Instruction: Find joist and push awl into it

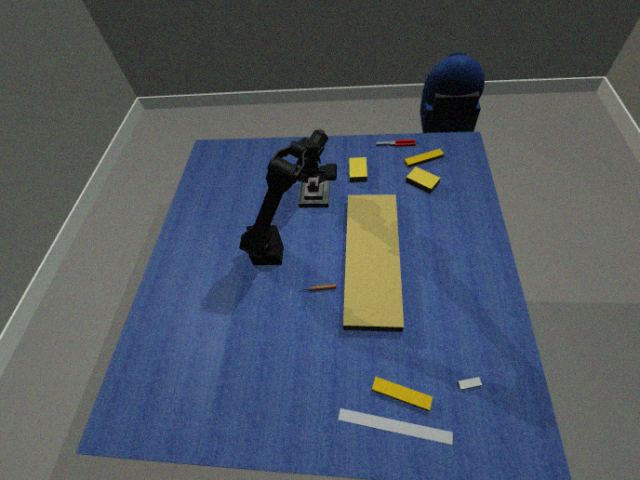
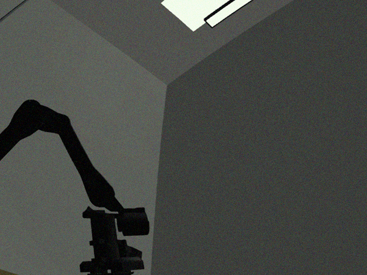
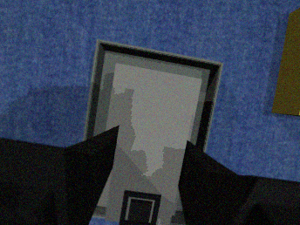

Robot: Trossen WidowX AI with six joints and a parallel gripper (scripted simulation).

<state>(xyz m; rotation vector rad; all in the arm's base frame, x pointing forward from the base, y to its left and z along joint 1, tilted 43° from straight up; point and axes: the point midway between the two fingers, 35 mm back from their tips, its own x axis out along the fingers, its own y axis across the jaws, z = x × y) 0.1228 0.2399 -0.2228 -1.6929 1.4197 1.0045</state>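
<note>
Now: the grey tray 1 cm to the right of my gripper tip and 3 cm below it. The rest, counted from my gripper tip: stud finder (2 cm to the right, 2 cm above); square light (4 cm to the right, 3 cm above); orange-handled awl (7 cm ahead, 44 cm to the right, 4 cm below).
</note>
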